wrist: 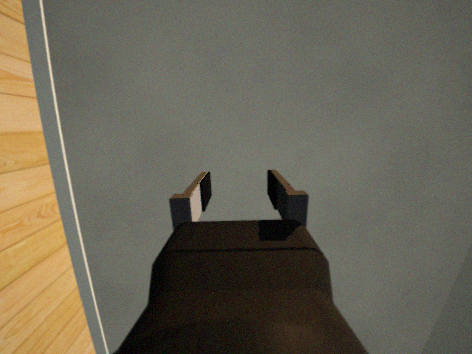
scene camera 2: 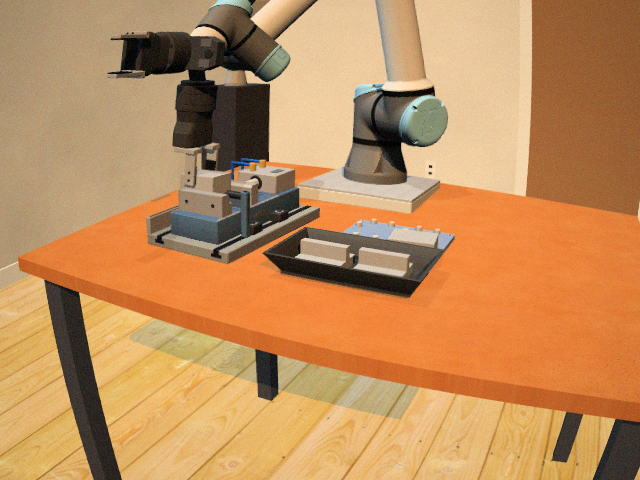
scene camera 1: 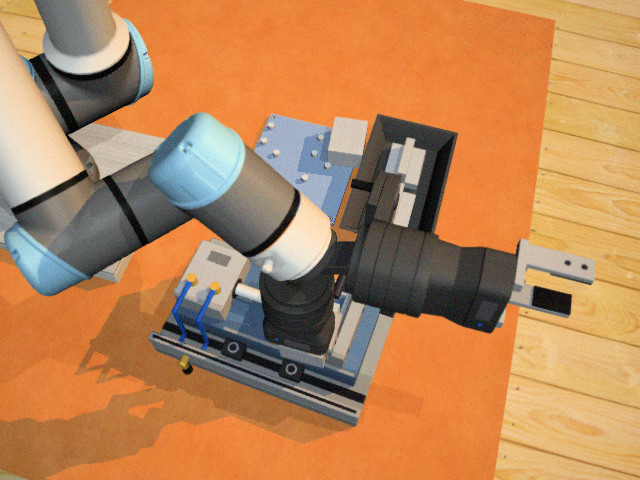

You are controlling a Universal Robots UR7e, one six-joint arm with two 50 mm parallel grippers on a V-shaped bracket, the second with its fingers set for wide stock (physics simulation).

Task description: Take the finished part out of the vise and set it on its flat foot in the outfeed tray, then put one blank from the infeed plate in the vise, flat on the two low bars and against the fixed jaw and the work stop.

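Frame: origin at the arm's base, x ahead, y left, z up, level; centimetres.
Seen in the pictures: end effector, tool point: (wrist: 239, 188) (scene camera 2: 121, 55) (scene camera 1: 561, 285); arm's base, origin of the base link: (scene camera 2: 375, 177).
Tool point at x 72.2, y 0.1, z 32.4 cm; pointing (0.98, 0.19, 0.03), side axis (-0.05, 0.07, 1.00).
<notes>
Pixels of each thing's top centre, then the offset from my tool point to it. "*": a spot on its surface instead.
- vise, middle of its top: (scene camera 1: 275, 299) (scene camera 2: 235, 177) dz -24.9, dx -28.3, dy -3.4 cm
- grey blank, middle of its top: (scene camera 1: 310, 324) (scene camera 2: 205, 172) dz -22.9, dx -22.3, dy -5.1 cm
- more blank, middle of its top: (scene camera 2: 414, 236) (scene camera 1: 348, 135) dz -30.4, dx -34.1, dy +30.2 cm
- blue infeed plate, middle of its top: (scene camera 1: 300, 165) (scene camera 2: 392, 240) dz -34.0, dx -39.5, dy +23.4 cm
- grey actuator box, surface spot: (scene camera 1: 211, 273) * dz -25.2, dx -37.8, dy -4.0 cm
- dark blue post, middle of its top: (scene camera 2: 245, 191) dz -25.0, dx -22.3, dy +4.9 cm
My working gripper (scene camera 2: 202, 174) points down over the vise (scene camera 1: 235, 322) (scene camera 2: 196, 227), shut on a grey blank (scene camera 2: 216, 180). The blank sits low and looks level behind the fixed jaw (scene camera 1: 347, 335) (scene camera 2: 204, 203); the low bars under it and any small gap to the jaw or work stop are hidden. In scene camera 1 the gripper body hides the fingertips. My other gripper (scene camera 1: 555, 284) (scene camera 2: 125, 55) (wrist: 240, 192) points sideways, open and empty. Two finished parts (scene camera 1: 408, 162) (scene camera 2: 325, 251), (scene camera 2: 383, 261) stand on their feet in the dark outfeed tray (scene camera 1: 445, 170) (scene camera 2: 351, 282).
One more blank (scene camera 1: 347, 139) (scene camera 2: 413, 237) lies on the blue infeed plate (scene camera 1: 289, 134) (scene camera 2: 370, 227) with small pegs, beside the tray. A grey actuator box (scene camera 1: 211, 273) (scene camera 2: 268, 179) with blue hoses stands at the vise's end. A dark blue post (scene camera 2: 244, 214) rises at the vise's side.
</notes>
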